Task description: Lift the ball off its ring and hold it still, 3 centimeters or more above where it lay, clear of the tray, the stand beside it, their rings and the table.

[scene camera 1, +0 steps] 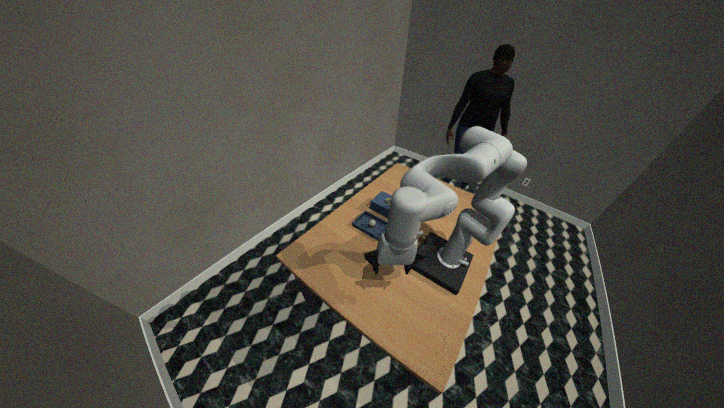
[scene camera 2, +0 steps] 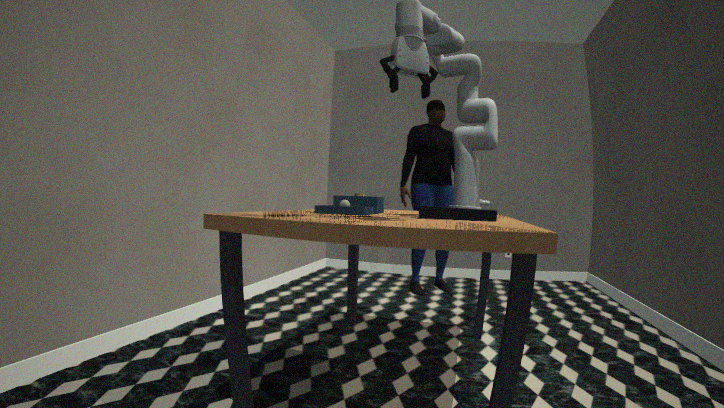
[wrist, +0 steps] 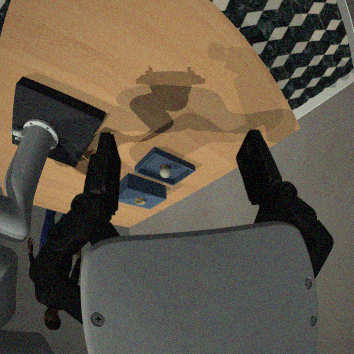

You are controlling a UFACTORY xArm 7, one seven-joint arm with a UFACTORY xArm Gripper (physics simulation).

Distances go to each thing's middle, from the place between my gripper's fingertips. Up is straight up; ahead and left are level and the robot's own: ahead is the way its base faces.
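Blue tray (wrist: 149, 165): far below my hand, a fair way ahead of it, far to the right of it. Blue stand (wrist: 135, 190): 29 cm below my hand, 22 cm ahead, 59 cm to the right. Going by their middles, nearest to my hand of the things named here: the blue tray.
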